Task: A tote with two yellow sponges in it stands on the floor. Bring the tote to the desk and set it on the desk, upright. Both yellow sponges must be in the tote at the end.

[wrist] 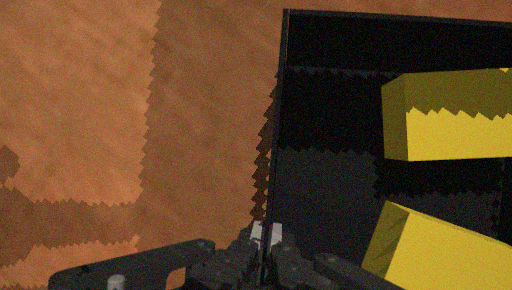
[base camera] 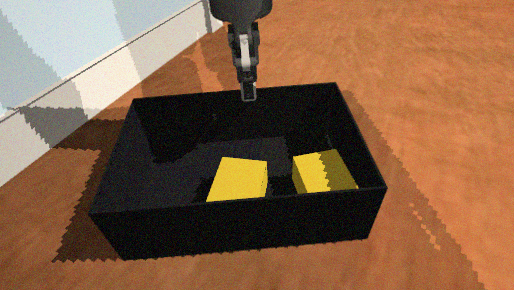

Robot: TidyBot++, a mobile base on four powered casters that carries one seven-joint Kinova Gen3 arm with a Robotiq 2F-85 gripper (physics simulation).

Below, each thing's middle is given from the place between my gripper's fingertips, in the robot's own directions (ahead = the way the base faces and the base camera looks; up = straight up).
The black tote [base camera: 151, 202] lies 10 cm behind my hand, 2 cm to the left of it and 3 cm below it.
